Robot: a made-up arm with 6 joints. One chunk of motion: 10 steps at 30 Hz.
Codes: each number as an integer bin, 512 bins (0 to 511) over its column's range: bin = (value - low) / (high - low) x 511, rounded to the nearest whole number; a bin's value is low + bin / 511 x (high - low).
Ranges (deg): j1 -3..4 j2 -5..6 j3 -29..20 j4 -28..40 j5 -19..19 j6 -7..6
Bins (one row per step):
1: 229 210 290 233 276 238
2: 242 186 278 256 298 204
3: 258 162 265 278 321 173
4: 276 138 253 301 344 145
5: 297 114 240 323 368 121
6: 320 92 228 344 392 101
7: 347 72 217 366 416 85
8: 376 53 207 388 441 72
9: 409 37 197 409 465 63
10: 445 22 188 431 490 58
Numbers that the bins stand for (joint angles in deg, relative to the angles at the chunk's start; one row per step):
1: 0.14 -0.48 -1.19 3.01 1.52 -0.95
2: 0.32 -1.00 -2.34 6.07 3.16 -1.81
3: 0.53 -1.51 -3.59 8.99 4.87 -2.60
4: 0.78 -2.03 -4.74 12.05 6.58 -3.31
5: 1.07 -2.55 -5.99 14.98 8.37 -3.92
6: 1.38 -3.02 -7.14 17.78 10.15 -4.43
7: 1.75 -3.45 -8.19 20.70 11.94 -4.84
8: 2.15 -3.86 -9.15 23.63 13.79 -5.17
9: 2.60 -4.20 -10.11 26.43 15.58 -5.40
10: 3.10 -4.53 -10.97 29.35 17.44 -5.52

